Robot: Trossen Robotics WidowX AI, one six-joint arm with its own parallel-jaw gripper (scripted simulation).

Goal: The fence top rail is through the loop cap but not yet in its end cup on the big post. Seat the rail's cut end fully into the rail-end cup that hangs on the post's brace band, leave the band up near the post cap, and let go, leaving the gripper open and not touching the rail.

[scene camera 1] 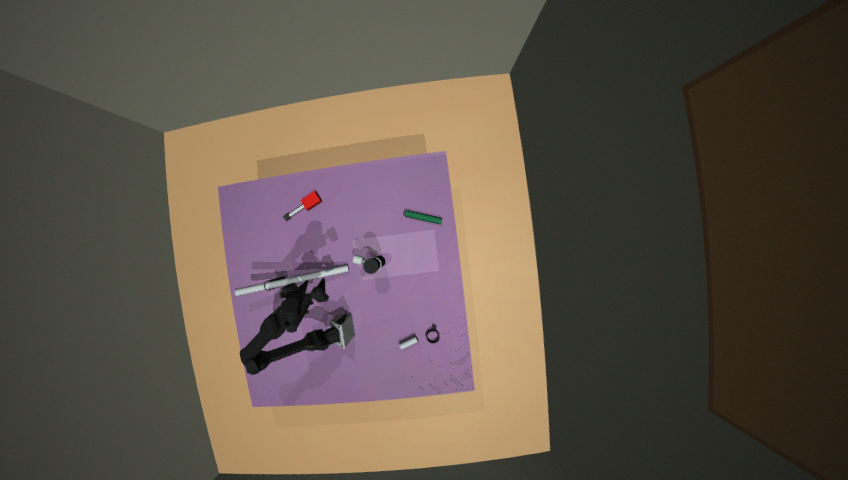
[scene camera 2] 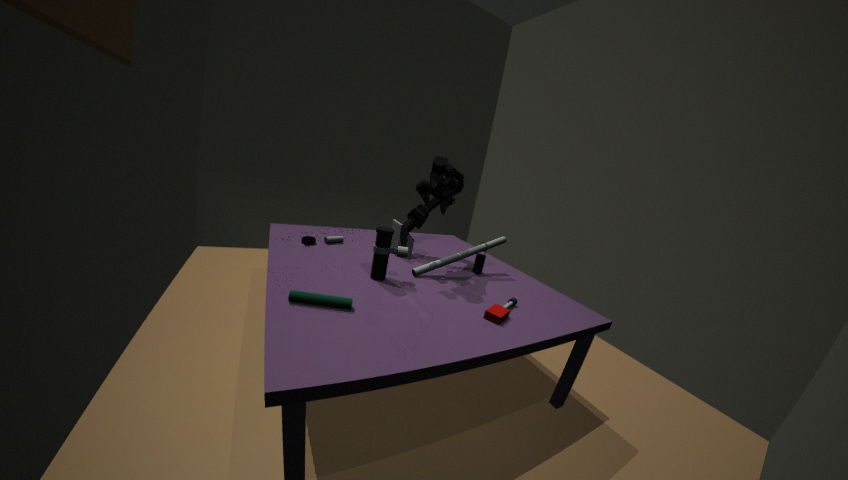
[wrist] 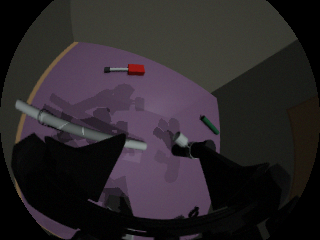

Scene:
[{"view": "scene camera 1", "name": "gripper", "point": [315, 279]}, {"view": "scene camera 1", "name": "top rail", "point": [343, 269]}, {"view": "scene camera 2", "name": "gripper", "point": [435, 210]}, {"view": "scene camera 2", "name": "top rail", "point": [450, 259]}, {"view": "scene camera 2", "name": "green cylinder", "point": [323, 300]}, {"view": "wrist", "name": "gripper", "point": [163, 143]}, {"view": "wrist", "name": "top rail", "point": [88, 133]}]

